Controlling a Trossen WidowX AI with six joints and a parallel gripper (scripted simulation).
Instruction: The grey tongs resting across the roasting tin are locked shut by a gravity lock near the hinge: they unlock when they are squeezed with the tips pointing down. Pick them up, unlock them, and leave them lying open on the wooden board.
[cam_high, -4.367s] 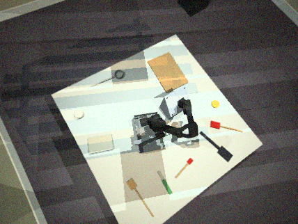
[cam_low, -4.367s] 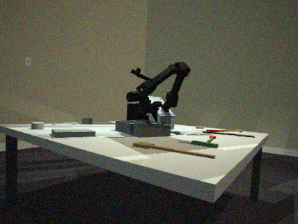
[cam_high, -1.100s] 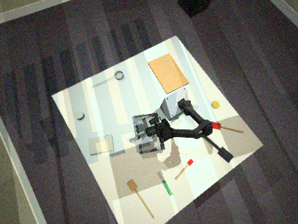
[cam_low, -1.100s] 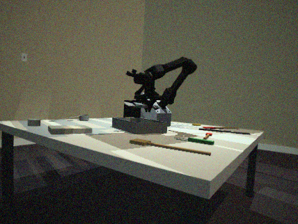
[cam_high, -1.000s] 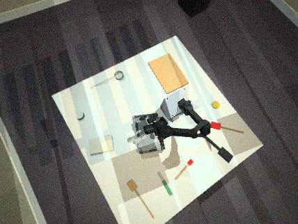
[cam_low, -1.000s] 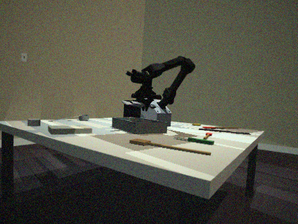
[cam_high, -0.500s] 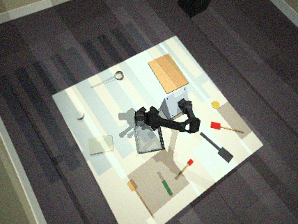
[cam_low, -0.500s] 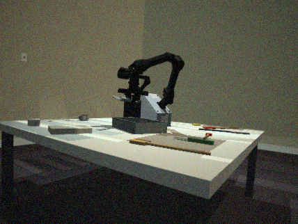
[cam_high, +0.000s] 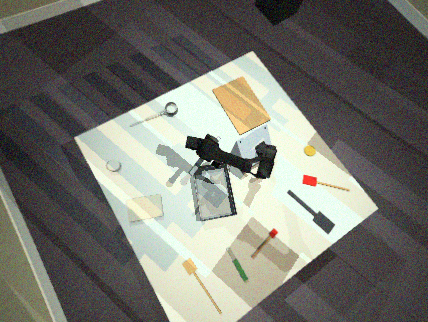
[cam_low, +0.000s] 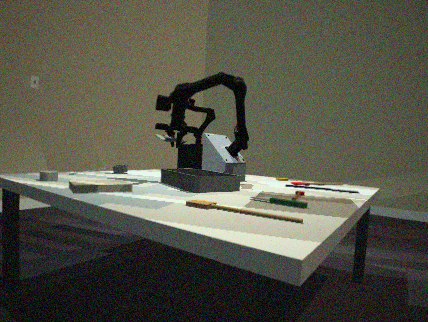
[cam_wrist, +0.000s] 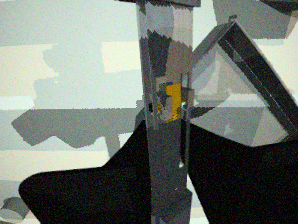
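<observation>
Now: gripper tip 40 mm below the yellow lock piece, 30 mm past it and 10 mm to the left of it. Also, from my gripper tip: wooden board (440 mm behind, 190 mm to the right, 150 mm below); pale slab (410 mm ahead, 140 mm below, 20 mm to the left); roasting tin (170 mm to the left, 120 mm below, 50 mm ahead).
</observation>
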